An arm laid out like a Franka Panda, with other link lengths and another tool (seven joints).
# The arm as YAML. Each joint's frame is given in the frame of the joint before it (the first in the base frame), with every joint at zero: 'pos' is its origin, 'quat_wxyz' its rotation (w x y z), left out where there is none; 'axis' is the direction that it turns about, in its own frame. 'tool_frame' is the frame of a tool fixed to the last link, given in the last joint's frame.
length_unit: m
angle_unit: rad
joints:
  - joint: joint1
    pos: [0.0, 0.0, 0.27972]
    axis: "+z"
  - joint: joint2
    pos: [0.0, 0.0, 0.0]
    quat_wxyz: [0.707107, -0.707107, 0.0, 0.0]
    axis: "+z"
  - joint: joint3
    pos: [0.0, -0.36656, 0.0]
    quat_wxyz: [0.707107, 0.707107, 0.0, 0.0]
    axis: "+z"
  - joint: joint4
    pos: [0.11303, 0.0, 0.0]
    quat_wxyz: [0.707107, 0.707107, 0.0, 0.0]
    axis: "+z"
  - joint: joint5
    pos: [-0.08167, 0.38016, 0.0]
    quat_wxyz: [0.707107, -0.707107, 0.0, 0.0]
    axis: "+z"
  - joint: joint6
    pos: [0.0, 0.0, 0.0]
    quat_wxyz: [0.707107, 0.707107, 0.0, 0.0]
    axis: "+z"
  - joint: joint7
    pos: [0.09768, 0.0, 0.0]
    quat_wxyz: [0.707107, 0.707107, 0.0, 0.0]
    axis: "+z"
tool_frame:
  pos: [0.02, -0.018, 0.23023]
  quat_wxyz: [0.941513, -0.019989, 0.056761, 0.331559]
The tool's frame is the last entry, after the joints.
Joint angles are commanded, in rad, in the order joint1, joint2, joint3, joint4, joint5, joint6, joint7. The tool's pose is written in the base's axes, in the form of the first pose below.
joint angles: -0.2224, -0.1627, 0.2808, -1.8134, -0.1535, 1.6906, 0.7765
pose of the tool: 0.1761, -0.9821, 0.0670, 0.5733; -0.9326, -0.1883, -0.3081, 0.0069; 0.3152, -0.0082, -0.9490, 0.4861; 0, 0, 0, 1
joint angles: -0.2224, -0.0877, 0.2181, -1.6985, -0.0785, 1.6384, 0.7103
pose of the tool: 0.1761, -0.9833, 0.0467, 0.5949; -0.9597, -0.1821, -0.2141, -0.0157; 0.2190, -0.0071, -0.9757, 0.4942; 0, 0, 0, 1
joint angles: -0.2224, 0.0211, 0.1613, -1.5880, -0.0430, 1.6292, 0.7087
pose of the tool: 0.1220, -0.9920, 0.0329, 0.6311; -0.9792, -0.1257, -0.1595, -0.0483; 0.1623, -0.0127, -0.9867, 0.4835; 0, 0, 0, 1
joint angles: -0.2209, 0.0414, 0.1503, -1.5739, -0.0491, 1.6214, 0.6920
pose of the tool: 0.1313, -0.9911, 0.0195, 0.6350; -0.9778, -0.1327, -0.1618, -0.0561; 0.1630, 0.0022, -0.9866, 0.4769; 0, 0, 0, 1
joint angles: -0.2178, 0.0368, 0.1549, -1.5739, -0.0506, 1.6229, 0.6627
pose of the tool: 0.1667, -0.9855, 0.0301, 0.6349; -0.9719, -0.1694, -0.1635, -0.0506; 0.1662, -0.0020, -0.9861, 0.4800; 0, 0, 0, 1
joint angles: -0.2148, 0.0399, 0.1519, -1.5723, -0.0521, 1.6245, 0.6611
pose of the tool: 0.1684, -0.9853, 0.0303, 0.6361; -0.9714, -0.1711, -0.1646, -0.0511; 0.1673, -0.0018, -0.9859, 0.4791; 0, 0, 0, 1
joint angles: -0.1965, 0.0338, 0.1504, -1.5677, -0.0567, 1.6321, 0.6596
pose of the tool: 0.1836, -0.9817, 0.0510, 0.6380; -0.9670, -0.1897, -0.1703, -0.0412; 0.1769, -0.0181, -0.9841, 0.4863; 0, 0, 0, 1
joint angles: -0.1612, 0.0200, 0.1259, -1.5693, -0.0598, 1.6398, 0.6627
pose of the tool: 0.1879, -0.9796, 0.0717, 0.6371; -0.9643, -0.1979, -0.1760, -0.0344; 0.1866, -0.0361, -0.9818, 0.4953; 0, 0, 0, 1
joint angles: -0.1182, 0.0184, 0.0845, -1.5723, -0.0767, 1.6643, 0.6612
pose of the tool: 0.1884, -0.9775, 0.0944, 0.6417; -0.9596, -0.2037, -0.1939, -0.0367; 0.2088, -0.0541, -0.9765, 0.4983; 0, 0, 0, 1
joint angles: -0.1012, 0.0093, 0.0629, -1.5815, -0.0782, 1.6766, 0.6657
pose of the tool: 0.1780, -0.9784, 0.1049, 0.6409; -0.9606, -0.1959, -0.1972, -0.0398; 0.2135, -0.0657, -0.9747, 0.5011; 0, 0, 0, 1
